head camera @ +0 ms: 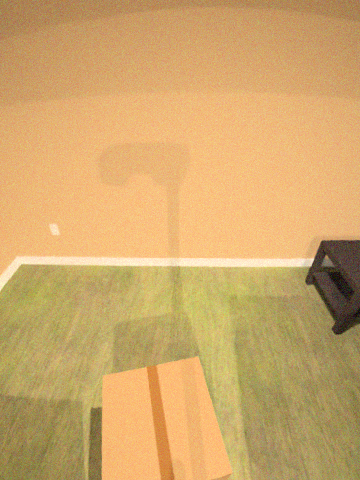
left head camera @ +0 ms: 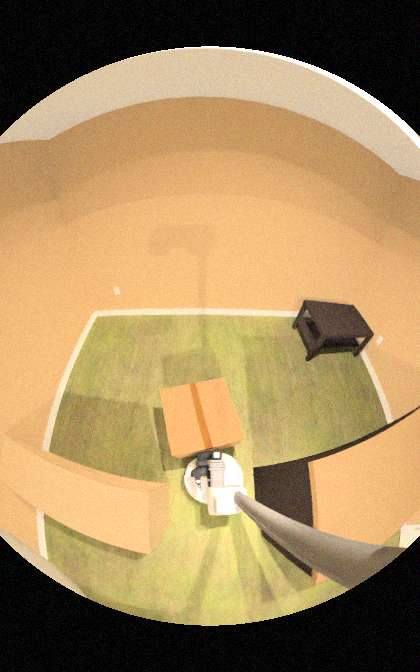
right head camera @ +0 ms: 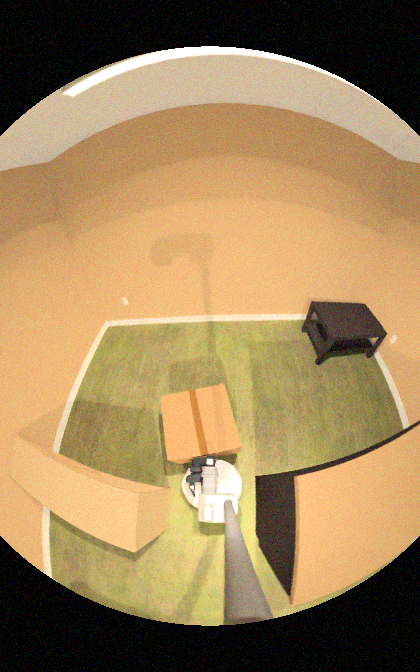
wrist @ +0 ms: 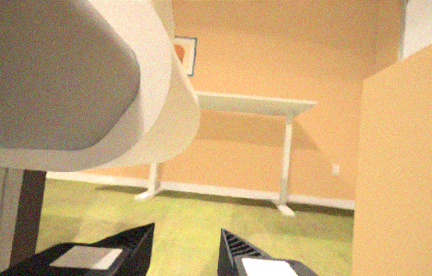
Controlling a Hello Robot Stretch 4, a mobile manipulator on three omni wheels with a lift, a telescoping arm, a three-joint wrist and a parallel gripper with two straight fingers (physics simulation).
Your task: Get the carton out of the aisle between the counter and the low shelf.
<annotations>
A cardboard carton shows in the head camera view, in the left head camera view and in the right head camera view (197, 423); in the wrist view it is out of frame. The same spot on the cardboard carton: (left head camera: 200, 416) is (head camera: 160, 424).
</annotations>
